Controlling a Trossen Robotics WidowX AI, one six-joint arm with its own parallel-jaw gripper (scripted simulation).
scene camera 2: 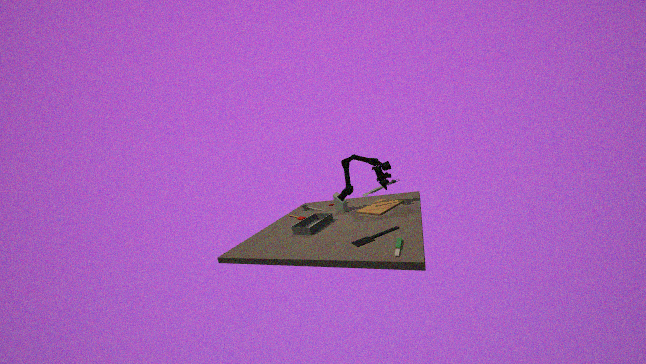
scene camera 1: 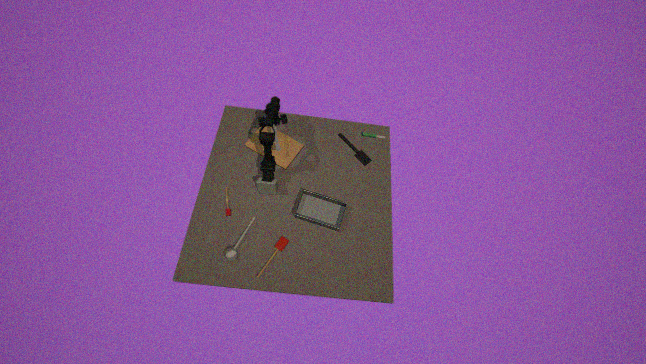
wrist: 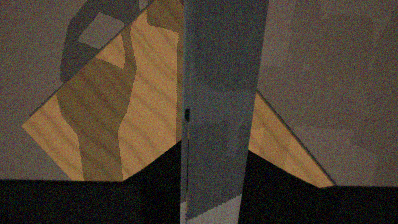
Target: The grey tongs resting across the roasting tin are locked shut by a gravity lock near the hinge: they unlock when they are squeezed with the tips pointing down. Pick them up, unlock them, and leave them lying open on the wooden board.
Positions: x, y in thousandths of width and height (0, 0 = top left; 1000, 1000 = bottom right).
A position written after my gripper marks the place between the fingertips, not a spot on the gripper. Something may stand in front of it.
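Note:
My gripper (wrist: 519, 658) visible. Wooden board (wrist: 310, 489) too.

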